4 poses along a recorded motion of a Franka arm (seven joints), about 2.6 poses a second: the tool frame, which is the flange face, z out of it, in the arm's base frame.
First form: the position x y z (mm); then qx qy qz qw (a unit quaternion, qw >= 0).
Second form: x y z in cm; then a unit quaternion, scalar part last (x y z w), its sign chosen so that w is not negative. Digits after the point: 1 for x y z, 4 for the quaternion.
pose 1, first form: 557, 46, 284, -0.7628, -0.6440, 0.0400, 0.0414
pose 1, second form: 55.7, 4.6, 28.4, -0.7628, -0.6440, 0.0400, 0.0414
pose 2, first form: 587, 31, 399, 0.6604, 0.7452, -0.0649, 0.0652
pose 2, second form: 58.7, 3.1, 39.9, 0.6604, 0.7452, -0.0649, 0.0652
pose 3, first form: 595, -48, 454, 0.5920, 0.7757, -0.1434, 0.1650
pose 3, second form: 59.5, -4.8, 45.4, 0.5920, 0.7757, -0.1434, 0.1650
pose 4, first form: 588, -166, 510, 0.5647, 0.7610, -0.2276, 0.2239
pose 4, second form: 58.8, -16.6, 51.0, 0.5647, 0.7610, -0.2276, 0.2239
